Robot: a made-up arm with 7 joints.
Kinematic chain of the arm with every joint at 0, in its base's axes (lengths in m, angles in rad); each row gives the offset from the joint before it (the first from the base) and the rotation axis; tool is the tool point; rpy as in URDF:
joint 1: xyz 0 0.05 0 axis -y
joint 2: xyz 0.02 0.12 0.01 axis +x
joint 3: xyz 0 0 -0.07 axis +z
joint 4: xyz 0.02 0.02 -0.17 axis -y
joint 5: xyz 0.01 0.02 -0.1 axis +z
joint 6: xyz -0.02 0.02 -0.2 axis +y
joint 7: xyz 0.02 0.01 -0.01 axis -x
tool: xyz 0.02 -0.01 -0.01 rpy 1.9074 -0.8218 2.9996
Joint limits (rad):
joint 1: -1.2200..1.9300
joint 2: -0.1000..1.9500
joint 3: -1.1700..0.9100
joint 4: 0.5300..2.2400
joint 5: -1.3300..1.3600
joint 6: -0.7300..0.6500
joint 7: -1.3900..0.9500
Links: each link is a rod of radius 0.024 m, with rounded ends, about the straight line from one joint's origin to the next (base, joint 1, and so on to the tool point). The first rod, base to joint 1, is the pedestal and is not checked.
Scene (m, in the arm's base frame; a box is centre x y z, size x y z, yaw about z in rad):
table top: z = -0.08
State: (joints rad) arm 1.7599 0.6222 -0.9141 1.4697 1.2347 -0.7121 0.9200
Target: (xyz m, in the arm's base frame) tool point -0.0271 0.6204 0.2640
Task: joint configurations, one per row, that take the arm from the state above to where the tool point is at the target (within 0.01 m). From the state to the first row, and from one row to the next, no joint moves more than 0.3 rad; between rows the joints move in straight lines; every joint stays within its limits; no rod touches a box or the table.
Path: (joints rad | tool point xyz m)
1: 1.8166 0.9039 -0.7444 1.2349 1.2424 -0.5530 0.8627 | 0.2381 0.3388 0.3448
2: 1.8733 1.1857 -0.5747 1.0002 1.2501 -0.3938 0.8055 | 0.1304 0.5039 0.3340
3: 1.9300 1.4674 -0.4050 0.7654 1.2578 -0.2347 0.7482 | -0.0271 0.6204 0.2640

